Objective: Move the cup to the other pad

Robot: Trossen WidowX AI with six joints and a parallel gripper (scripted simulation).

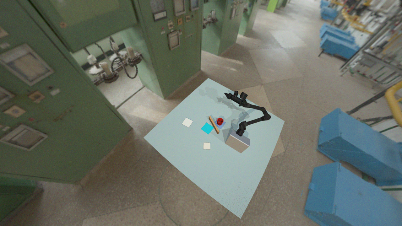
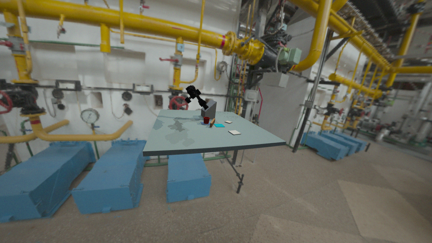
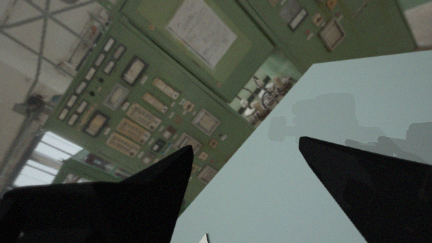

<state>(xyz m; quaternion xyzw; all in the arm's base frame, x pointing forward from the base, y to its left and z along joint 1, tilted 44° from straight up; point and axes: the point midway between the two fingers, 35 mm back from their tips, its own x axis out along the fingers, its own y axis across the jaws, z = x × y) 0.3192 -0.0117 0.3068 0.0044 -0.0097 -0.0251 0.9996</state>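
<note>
Right now my gripper tip is 27 cm above the red cup, 18 cm to the right of it and 11 cm past it. Also, from my gripper tip: wooden bar 29 cm below, 26 cm to the left, 8 cm behind; blue pad 32 cm below, 18 cm to the left, 11 cm behind.
</note>
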